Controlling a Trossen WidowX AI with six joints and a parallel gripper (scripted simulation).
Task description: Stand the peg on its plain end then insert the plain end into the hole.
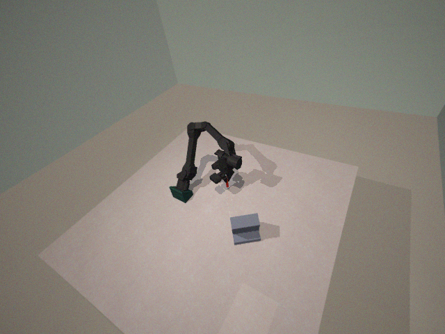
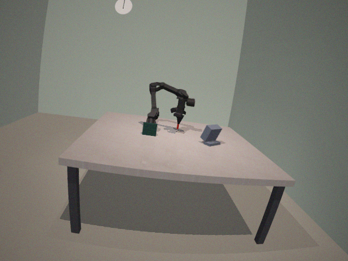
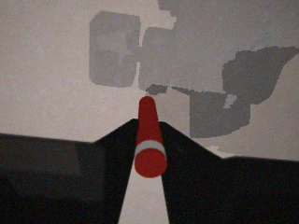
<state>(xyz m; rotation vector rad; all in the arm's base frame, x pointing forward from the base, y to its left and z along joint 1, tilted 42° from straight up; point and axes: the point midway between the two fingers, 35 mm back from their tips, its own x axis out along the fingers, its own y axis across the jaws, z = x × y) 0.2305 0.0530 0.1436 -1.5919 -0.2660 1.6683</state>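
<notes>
My gripper tip is now 21 cm short of the grey sloped panel, 23 cm to the left of it and 1 cm below it. The rest, counted from my gripper tip: low foot 22 cm ahead, 25 cm to the right, 6 cm below; red peg 2 cm above.
</notes>
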